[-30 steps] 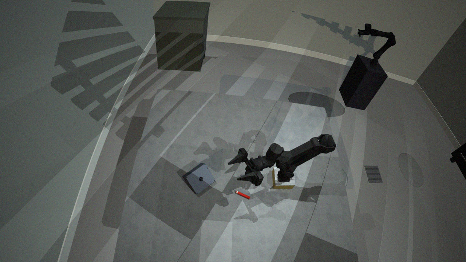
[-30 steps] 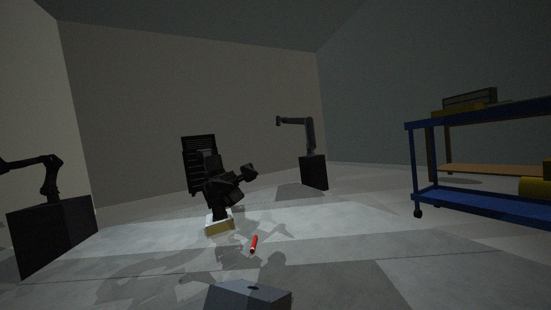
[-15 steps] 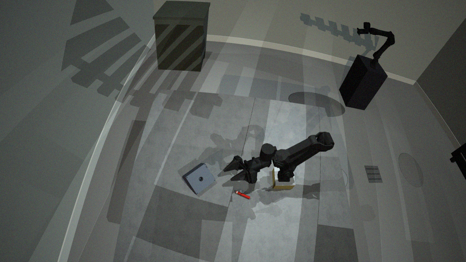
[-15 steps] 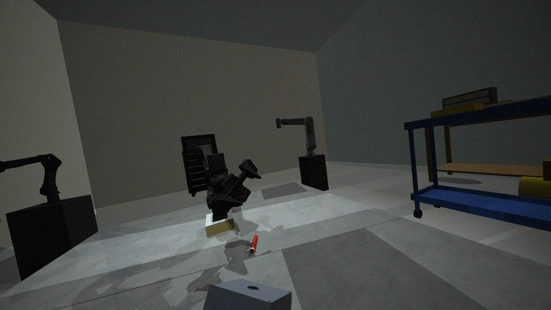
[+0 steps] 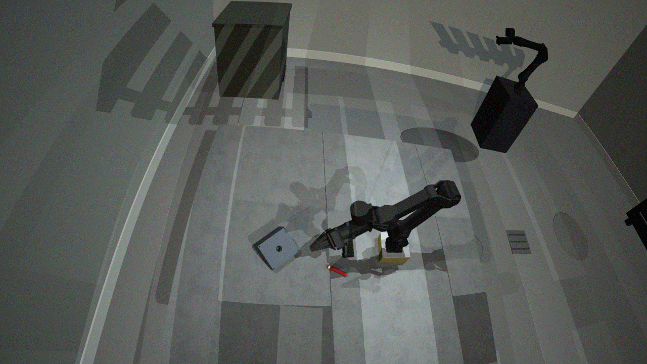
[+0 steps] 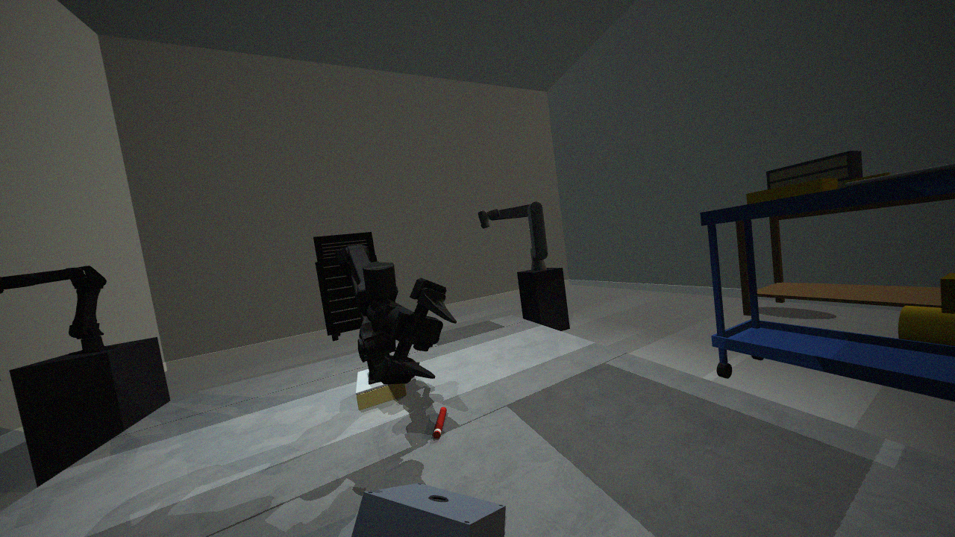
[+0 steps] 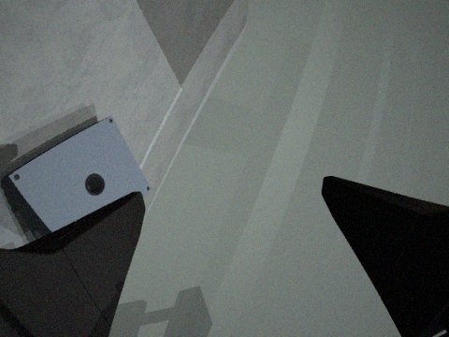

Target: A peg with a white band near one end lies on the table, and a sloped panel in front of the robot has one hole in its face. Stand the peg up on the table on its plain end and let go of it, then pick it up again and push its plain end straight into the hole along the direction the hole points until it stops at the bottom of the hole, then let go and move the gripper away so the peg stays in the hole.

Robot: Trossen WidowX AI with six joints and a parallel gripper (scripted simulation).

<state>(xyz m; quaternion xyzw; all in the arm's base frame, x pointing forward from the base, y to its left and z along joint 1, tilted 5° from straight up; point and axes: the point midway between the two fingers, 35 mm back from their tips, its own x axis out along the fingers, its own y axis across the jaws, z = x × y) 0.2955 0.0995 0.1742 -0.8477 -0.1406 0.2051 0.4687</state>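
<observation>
My gripper tip is 19 cm above the red peg, 10 cm past it and 1 cm to the left of it. From my gripper tip the other things lie so: sloped panel (16 cm below, 12 cm ahead, 6 cm to the right).
</observation>
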